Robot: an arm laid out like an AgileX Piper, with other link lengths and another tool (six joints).
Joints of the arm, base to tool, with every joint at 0 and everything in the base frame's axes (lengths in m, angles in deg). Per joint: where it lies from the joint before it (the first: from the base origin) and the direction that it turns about. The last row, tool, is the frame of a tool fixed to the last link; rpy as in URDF.
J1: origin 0 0 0.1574 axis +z
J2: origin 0 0 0 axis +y
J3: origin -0.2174 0 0.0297 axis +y
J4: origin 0.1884 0 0.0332 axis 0.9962 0 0.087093
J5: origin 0 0 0 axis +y
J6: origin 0.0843 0 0.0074 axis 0.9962 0 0.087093
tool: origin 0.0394 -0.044 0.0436 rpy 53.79 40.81 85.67
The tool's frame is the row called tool.
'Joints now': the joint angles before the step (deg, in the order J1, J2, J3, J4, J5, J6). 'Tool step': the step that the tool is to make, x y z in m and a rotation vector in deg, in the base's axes. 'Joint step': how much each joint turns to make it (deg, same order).
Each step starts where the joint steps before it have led.
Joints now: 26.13, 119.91, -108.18, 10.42, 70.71, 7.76
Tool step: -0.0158, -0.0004, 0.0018, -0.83, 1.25, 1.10
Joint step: 1.08, -3.67, 5.17, -0.18, -0.01, 0.00
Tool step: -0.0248, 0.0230, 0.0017, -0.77, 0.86, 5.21
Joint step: 5.16, -3.10, 4.21, -0.24, 0.02, -0.01
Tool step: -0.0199, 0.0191, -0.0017, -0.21, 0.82, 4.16
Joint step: 4.29, -1.68, 2.90, 0.31, -0.43, 0.00
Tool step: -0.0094, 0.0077, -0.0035, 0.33, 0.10, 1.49
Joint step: 1.89, -0.95, 2.52, 0.39, -1.72, 0.02
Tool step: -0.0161, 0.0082, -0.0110, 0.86, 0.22, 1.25
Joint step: 2.71, -1.83, 6.14, 1.01, -4.84, 0.31
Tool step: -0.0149, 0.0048, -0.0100, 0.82, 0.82, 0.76
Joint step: 2.10, -1.51, 5.18, 1.46, -3.72, 0.12
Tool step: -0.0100, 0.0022, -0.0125, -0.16, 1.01, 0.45
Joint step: 1.42, -0.12, 3.78, 0.91, -2.90, -0.01
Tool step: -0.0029, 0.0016, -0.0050, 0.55, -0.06, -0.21
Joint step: 0.54, 0.02, 1.63, 0.62, -2.15, 0.01
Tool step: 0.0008, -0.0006, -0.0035, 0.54, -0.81, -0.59
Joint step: -0.01, 0.00, 1.43, 0.09, -2.46, -0.02
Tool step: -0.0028, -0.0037, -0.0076, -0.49, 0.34, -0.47
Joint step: 0.01, -0.01, 2.33, 0.13, -1.80, 0.01
